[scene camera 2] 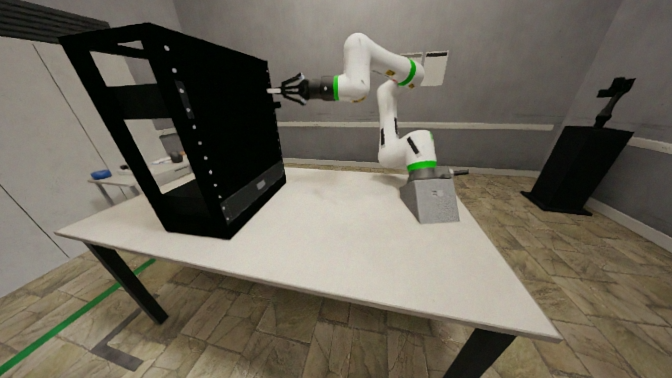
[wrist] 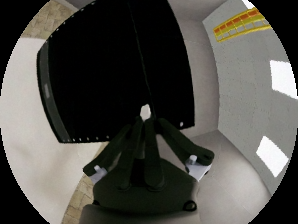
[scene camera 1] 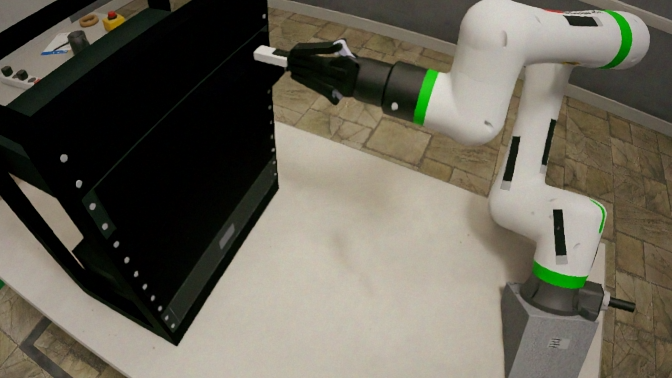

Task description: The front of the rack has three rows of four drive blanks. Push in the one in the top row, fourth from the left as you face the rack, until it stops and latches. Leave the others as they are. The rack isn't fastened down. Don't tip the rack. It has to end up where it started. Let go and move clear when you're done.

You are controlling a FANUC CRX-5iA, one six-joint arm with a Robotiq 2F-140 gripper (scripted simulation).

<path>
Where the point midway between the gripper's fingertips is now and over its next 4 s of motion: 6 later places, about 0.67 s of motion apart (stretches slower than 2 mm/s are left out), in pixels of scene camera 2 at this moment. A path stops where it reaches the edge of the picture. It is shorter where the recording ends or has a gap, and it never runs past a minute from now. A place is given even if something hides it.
My gripper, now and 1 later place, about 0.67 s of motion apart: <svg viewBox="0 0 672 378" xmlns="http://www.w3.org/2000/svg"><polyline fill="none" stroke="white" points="268,91 283,90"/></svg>
</path>
